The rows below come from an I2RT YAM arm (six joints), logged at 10 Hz.
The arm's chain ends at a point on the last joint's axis. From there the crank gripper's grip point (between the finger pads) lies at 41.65 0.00 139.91 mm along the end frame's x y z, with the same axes.
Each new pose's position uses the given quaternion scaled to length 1; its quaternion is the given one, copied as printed.
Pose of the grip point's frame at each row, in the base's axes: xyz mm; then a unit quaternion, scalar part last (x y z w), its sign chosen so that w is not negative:
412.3, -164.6, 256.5, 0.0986, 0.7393, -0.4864, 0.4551
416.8, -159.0, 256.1, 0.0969, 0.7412, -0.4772, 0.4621
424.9, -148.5, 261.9, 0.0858, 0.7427, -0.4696, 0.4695
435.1, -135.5, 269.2, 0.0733, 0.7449, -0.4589, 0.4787
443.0, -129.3, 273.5, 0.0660, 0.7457, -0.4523, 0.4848
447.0, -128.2, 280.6, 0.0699, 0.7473, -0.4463, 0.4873
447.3, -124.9, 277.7, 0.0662, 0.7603, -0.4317, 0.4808
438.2, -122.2, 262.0, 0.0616, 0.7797, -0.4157, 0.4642
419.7, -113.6, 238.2, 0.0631, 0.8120, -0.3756, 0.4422
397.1, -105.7, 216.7, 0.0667, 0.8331, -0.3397, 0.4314
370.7, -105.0, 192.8, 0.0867, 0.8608, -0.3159, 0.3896
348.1, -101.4, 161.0, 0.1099, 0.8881, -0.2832, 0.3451
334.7, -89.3, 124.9, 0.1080, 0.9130, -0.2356, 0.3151
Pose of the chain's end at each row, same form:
355.2, -39.1, 304.3, 0.0986, 0.7393, -0.4864, 0.4551
357.0, -35.1, 304.9, 0.0969, 0.7412, -0.4772, 0.4621
361.3, -26.6, 310.8, 0.0858, 0.7427, -0.4696, 0.4695
366.8, -16.3, 318.6, 0.0733, 0.7449, -0.4589, 0.4787
371.9, -11.8, 323.0, 0.0660, 0.7457, -0.4523, 0.4848
375.3, -11.6, 331.3, 0.0699, 0.7473, -0.4463, 0.4873
375.0, -11.1, 333.6, 0.0662, 0.7603, -0.4317, 0.4808
367.5, -11.4, 325.5, 0.0616, 0.7797, -0.4157, 0.4642
350.9, -10.9, 315.8, 0.0631, 0.8120, -0.3756, 0.4422
328.7, -10.9, 304.1, 0.0667, 0.8331, -0.3397, 0.4314
312.9, -15.4, 292.5, 0.0867, 0.8608, -0.3159, 0.3896
301.8, -20.4, 273.3, 0.1099, 0.8881, -0.2832, 0.3451
293.7, -21.6, 247.6, 0.1080, 0.9130, -0.2356, 0.3151

